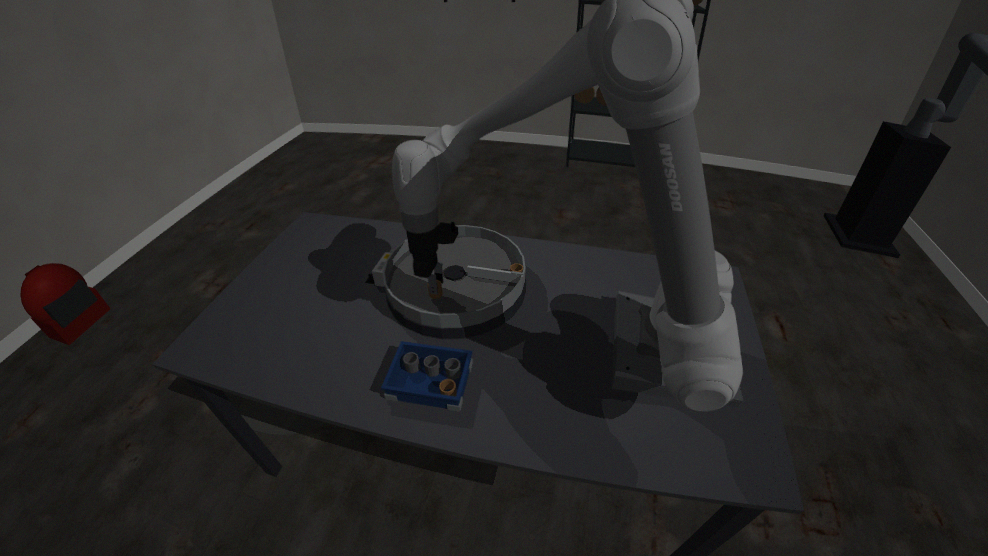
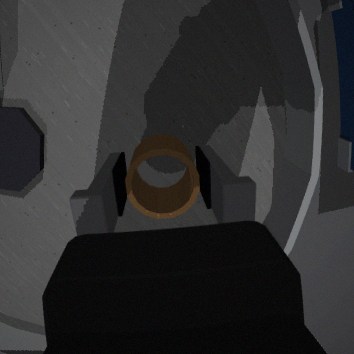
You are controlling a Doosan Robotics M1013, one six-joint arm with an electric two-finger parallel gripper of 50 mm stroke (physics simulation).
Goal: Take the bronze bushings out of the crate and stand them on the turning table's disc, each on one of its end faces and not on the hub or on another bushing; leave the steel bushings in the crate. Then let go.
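Places are measured from the arm's base along level axes (x ahead, y left, z up), in metres.
Pixels of known places: gripper, fingertip midpoint: (image 1: 436,287) (image 2: 160,167).
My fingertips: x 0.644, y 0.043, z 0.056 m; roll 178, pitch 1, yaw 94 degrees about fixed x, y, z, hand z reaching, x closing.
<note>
For each thing: its top centre in the pictures, then the offset to it from my fingertips. "pt": a spot on its surface instead. Level surfaces: height alone.
- turning table's disc, top centre: (image 2: 2,149) (image 1: 454,271) dy -0.112, dx -0.007, dz -0.031 m
- dark hub, top centre: (image 2: 2,149) (image 1: 454,271) dy -0.112, dx -0.007, dz -0.031 m
- blue crate, top centre: (image 1: 427,369) dy +0.238, dx -0.072, dz -0.042 m
- raised pale rim, surface spot: (image 2: 318,125) (image 1: 431,313) pt dy +0.094, dx -0.024, dz -0.003 m
- thin pale bar, surface spot: (image 1: 490,270) pt dy -0.118, dx -0.118, dz -0.005 m
- small box, surface spot: (image 1: 382,269) pt dy -0.064, dx +0.215, dz -0.034 m
- table, surface height: dz -0.092 m
My gripper (image 1: 434,282) (image 2: 160,167) is shut on a bronze bushing (image 1: 435,291) (image 2: 161,202), held upright over the near left part of the turning table's disc (image 1: 476,248) (image 2: 60,75), apart from the dark hub (image 1: 454,273) (image 2: 17,149). Whether its lower end touches the disc is unclear. Another bronze bushing (image 1: 516,266) is at the disc's right edge, partly hidden by the pale bar. In the blue crate (image 1: 422,396) (image 2: 346,75) stand one bronze bushing (image 1: 447,394) and three steel bushings (image 1: 411,368) (image 1: 431,372) (image 1: 452,373).
A raised pale rim (image 1: 428,318) (image 2: 318,125) rings the disc. A thin pale bar (image 1: 490,270) runs from near the hub to the right rim. A small box (image 1: 382,269) sits at the rim's left. The arm's base stands at the right of the table (image 1: 290,345).
</note>
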